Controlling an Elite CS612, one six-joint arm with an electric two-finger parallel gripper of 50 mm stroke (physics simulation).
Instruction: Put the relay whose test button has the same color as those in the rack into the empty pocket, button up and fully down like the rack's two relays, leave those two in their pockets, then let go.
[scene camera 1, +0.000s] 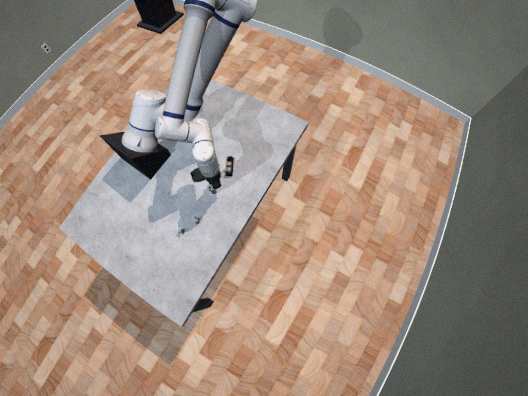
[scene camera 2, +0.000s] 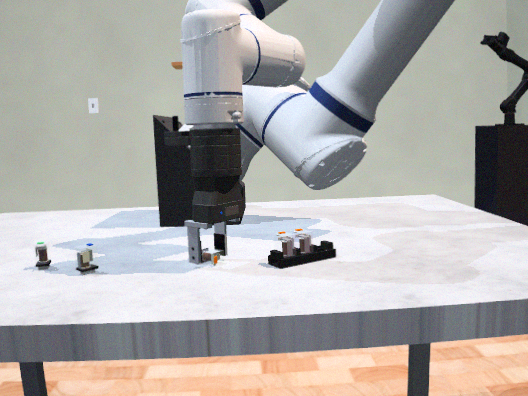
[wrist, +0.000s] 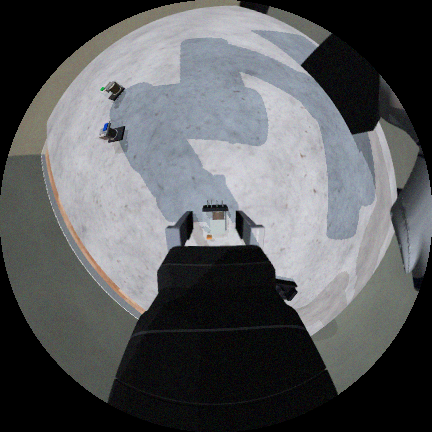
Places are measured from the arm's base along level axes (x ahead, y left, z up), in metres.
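Pixels of known places: gripper, fingertip midpoint: (scene camera 1: 213, 188) (scene camera 2: 208, 258) (wrist: 213, 219); arm's base, link origin: (scene camera 1: 139, 143).
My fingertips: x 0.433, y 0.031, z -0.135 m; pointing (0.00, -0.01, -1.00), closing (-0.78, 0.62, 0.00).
For each thing: its top centre in the pictures, then the offset to it from my fingertips. Level surfaces: height alone.
- loose orange-button relay, top centre: (wrist: 215, 221) (scene camera 2: 208, 250) 0.013 m up, 0.002 m back, 0.000 m left
- black rack, top centre: (scene camera 2: 302, 246) (wrist: 271, 294) (scene camera 1: 229, 165) 0.015 m up, 0.005 m ahead, 0.146 m left
- blue-button relay, top centre: (wrist: 100, 127) (scene camera 2: 85, 245) (scene camera 1: 195, 218) 0.036 m up, 0.030 m ahead, 0.183 m right
- green-button relay, top centre: (scene camera 2: 41, 241) (wrist: 105, 84) (scene camera 1: 179, 229) 0.036 m up, 0.008 m back, 0.268 m right
- table, surface height: 0.008 m down
The loose orange-button relay (scene camera 2: 210, 256) (wrist: 218, 223) lies on its side on the table, its black pin base toward the top of the wrist view. My gripper (scene camera 1: 213, 189) (scene camera 2: 208, 255) (wrist: 213, 219) is open and low around it, with a gap to each finger in the wrist view. The black rack (scene camera 1: 229, 174) (scene camera 2: 305, 258) (wrist: 286, 289) holds two upright relays (scene camera 2: 287, 247) (scene camera 2: 304, 244) with orange buttons on top. Its empty pocket (scene camera 2: 317, 249) is at the right in scene camera 2. The rack is largely hidden in the wrist view.
A blue-button relay (scene camera 1: 197, 220) (scene camera 2: 85, 258) (wrist: 110, 132) and a green-button relay (scene camera 1: 181, 231) (scene camera 2: 43, 254) (wrist: 114, 89) stand upright on the table (scene camera 1: 150, 265) (scene camera 2: 200, 300), left of the gripper in scene camera 2. The table's long edge runs near the relays and rack.
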